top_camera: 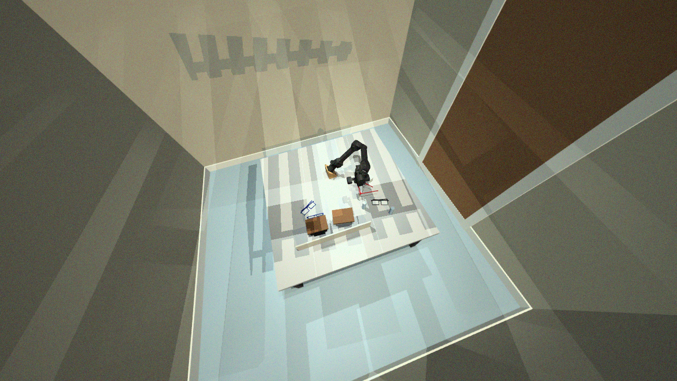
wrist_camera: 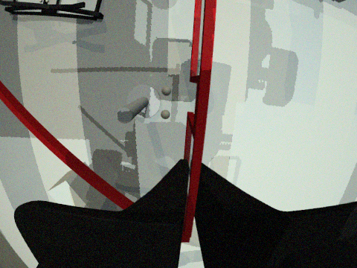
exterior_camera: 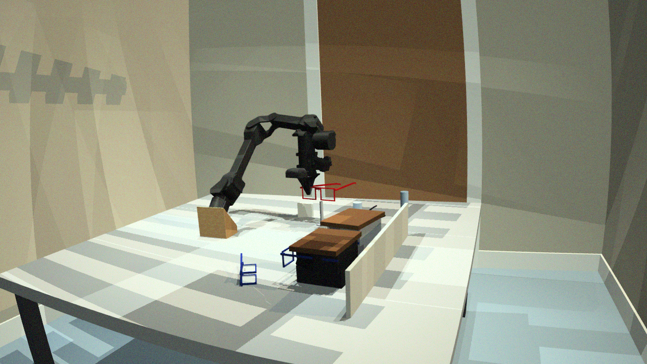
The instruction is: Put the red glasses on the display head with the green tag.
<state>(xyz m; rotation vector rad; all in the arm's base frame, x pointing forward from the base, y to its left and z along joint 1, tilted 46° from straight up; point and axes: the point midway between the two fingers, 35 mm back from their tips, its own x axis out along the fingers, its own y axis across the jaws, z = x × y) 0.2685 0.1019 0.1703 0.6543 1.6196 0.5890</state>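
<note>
Right now the thin post is 20 mm ahead of my gripper tip, 40 mm to the left of it and 90 mm below it. From my gripper tip the other things lie so: display head 220 mm ahead, 190 mm to the right, 60 mm below; beige board 370 mm ahead, 300 mm to the right, 60 mm below.
</note>
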